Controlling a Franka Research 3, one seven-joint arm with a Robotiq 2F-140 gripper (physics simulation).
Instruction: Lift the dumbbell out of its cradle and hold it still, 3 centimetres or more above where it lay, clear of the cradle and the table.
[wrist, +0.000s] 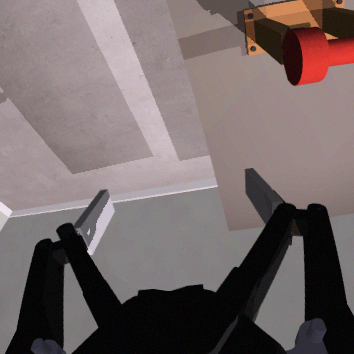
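Note:
A red dumbbell (312, 56) shows in part at the upper right of the wrist view, one round end and a stretch of its bar; the rest runs out of the frame. It lies at an orange cradle (253, 36) with dark upright supports, a bolted base plate and part of it cut off by the frame. My gripper (176, 190) is wide open with nothing between its fingers. It is apart from the dumbbell, which lies above and to the right of the fingertips in the view.
The cradle stands on a brownish table top (220, 125), whose left edge runs down the middle of the view. Left of it, the floor (110, 120) shows with lighter and darker patches. A grey surface (165, 240) lies behind the fingers. A dark shadow falls near the cradle.

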